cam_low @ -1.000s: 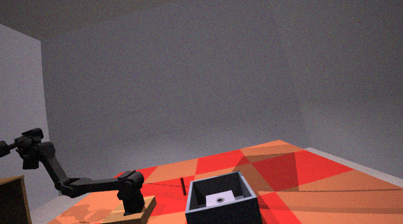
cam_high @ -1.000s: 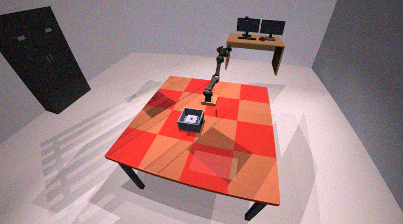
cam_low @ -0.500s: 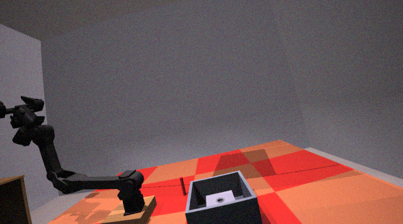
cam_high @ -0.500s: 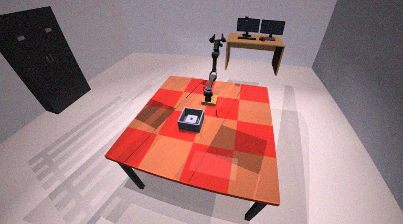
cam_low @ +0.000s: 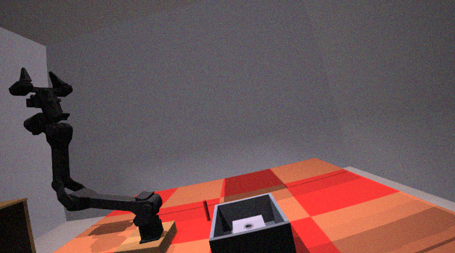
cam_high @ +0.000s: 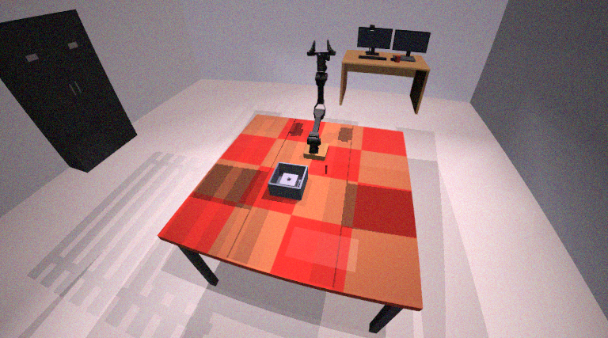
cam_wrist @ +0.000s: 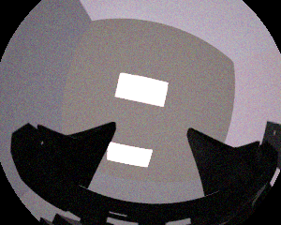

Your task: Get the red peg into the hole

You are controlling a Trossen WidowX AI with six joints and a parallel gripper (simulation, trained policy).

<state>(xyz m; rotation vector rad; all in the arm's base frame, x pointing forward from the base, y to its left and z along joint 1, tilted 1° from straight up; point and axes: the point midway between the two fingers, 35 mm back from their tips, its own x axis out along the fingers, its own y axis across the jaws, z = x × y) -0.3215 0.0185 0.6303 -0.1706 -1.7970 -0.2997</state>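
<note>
Now: the red peg 66 cm below my gripper tip, 52 cm ahead of it and 7 cm to the left of it. From my gripper tip the other things lie so: pale plate: 65 cm below, 65 cm ahead, 15 cm to the right; then dark box: 67 cm below, 65 cm ahead, 15 cm to the right.
</note>
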